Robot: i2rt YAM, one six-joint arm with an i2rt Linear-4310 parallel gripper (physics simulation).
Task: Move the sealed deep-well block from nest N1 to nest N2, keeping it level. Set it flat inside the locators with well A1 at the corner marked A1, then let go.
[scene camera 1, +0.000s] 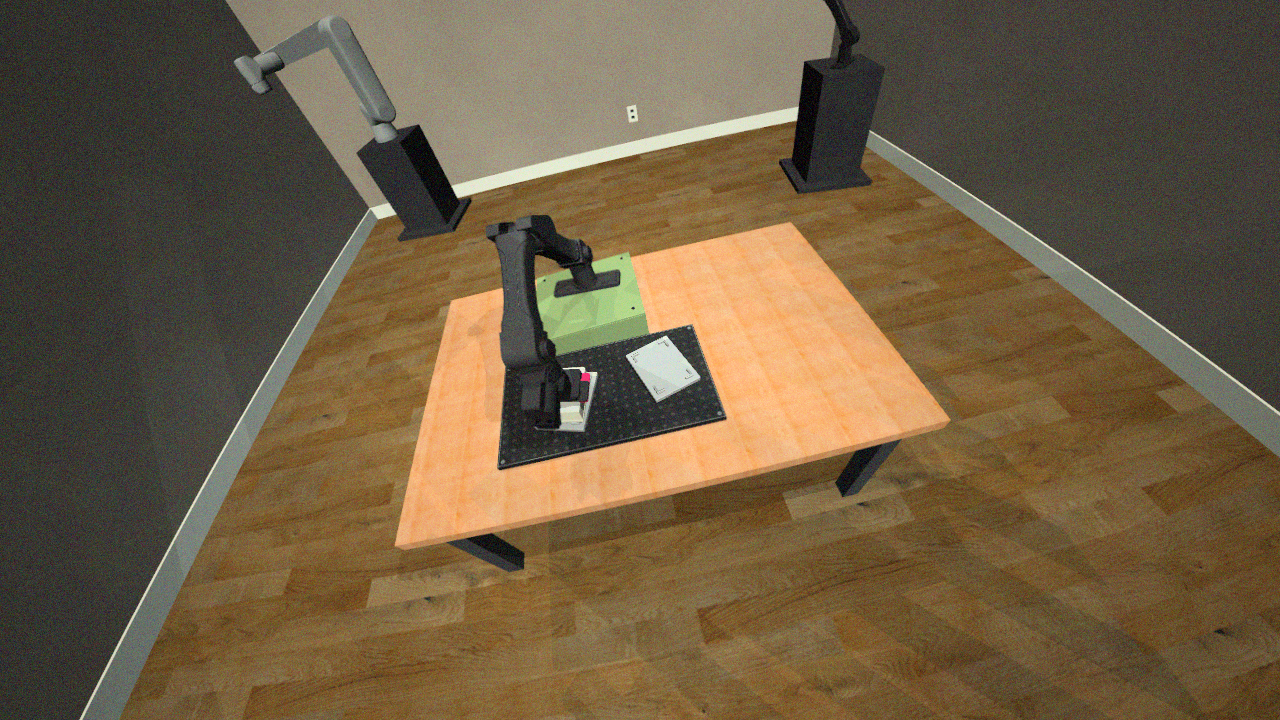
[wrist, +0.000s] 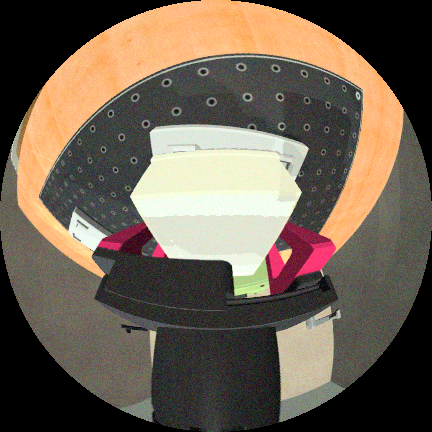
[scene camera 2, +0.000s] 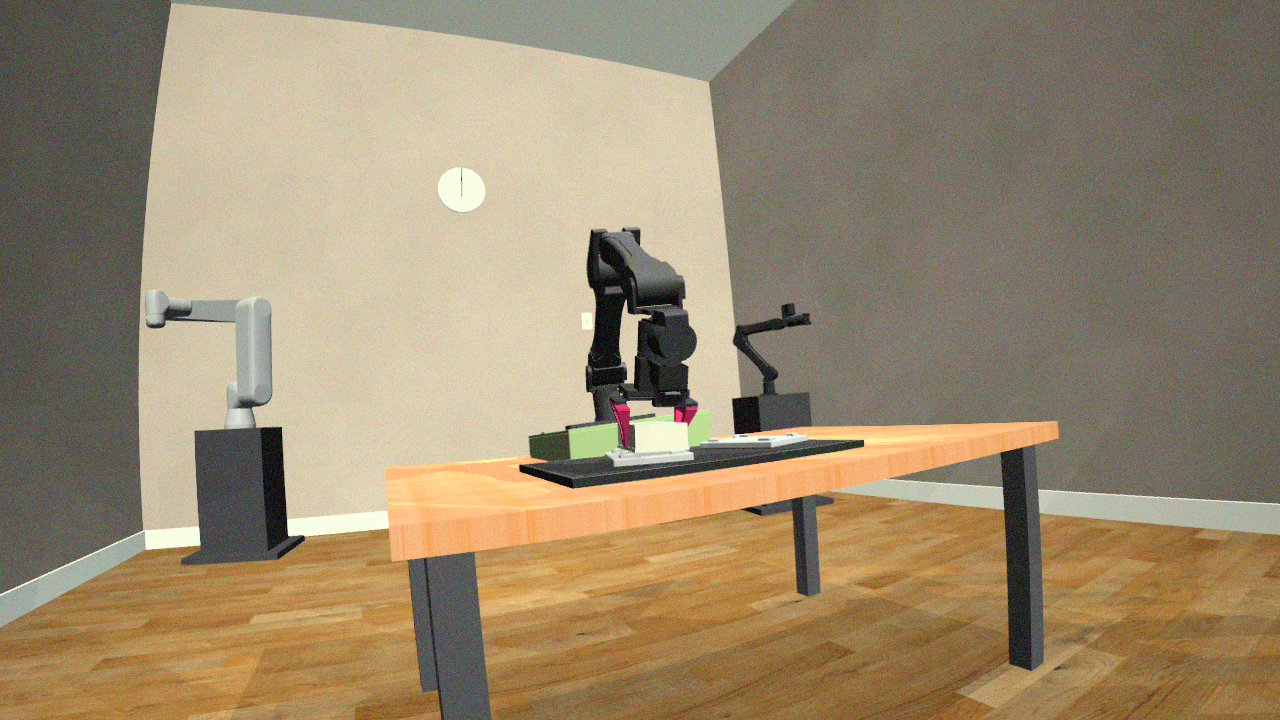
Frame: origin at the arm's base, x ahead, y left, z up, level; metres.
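Seen in the pictures: arm's base, origin of its link: (scene camera 1: 587, 284).
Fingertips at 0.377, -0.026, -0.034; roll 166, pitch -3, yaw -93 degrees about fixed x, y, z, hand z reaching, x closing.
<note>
Pixels of each thing's top centre, then the offset from my fingertips to it, as dx, dy, dz.
- cream deep-well block, centre of its top: (wrist: 218, 257) (scene camera 2: 649, 421) (scene camera 1: 564, 388) +0.000, +0.001, +0.041
- left pale nest plate, centre of its top: (wrist: 225, 217) (scene camera 2: 645, 449) (scene camera 1: 566, 397) -0.006, -0.009, -0.003
- black perforated board, centre of its top: (wrist: 155, 224) (scene camera 2: 690, 453) (scene camera 1: 603, 389) -0.031, +0.079, -0.020
The cream deep-well block (scene camera 1: 571, 413) (scene camera 2: 659, 437) (wrist: 216, 175) looks level, low over the left pale nest plate (scene camera 1: 587, 412) (scene camera 2: 649, 457) (wrist: 210, 137). In the wrist view a strip of that plate and parts of its locators show along the block's far edge. Whether the block rests fully on the plate is hard to tell. My gripper (scene camera 2: 656, 433) (wrist: 216, 215), with pink fingers on two opposite sides, is shut on the block. The other nest plate (scene camera 1: 662, 368) (scene camera 2: 754, 440) (wrist: 86, 230) lies empty to the right in the scene views. Nest labels and A1 marks are not readable.
Both nest plates are on a black perforated board (scene camera 1: 617, 420) (scene camera 2: 572, 477) (wrist: 295, 107) on the wooden table (scene camera 1: 769, 304) (scene camera 2: 501, 523). A green box (scene camera 1: 590, 313) (scene camera 2: 581, 443) under the arm's base stands behind the board. Two other arms on pedestals stand apart from the table.
</note>
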